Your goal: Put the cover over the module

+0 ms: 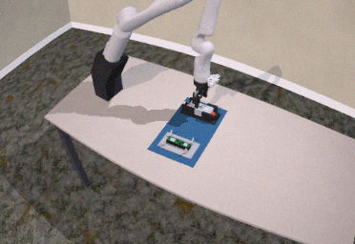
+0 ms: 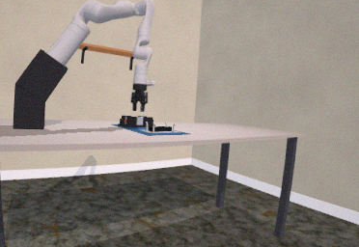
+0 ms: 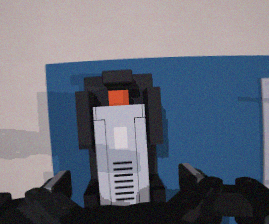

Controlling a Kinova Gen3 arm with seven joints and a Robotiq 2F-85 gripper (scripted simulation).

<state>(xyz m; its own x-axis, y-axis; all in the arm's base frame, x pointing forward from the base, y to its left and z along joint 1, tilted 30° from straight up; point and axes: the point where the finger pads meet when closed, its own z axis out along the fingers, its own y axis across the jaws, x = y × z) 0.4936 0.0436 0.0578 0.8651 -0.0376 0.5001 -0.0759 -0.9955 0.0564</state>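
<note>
Right now the light grey cover is 6 cm below my hand.
</note>
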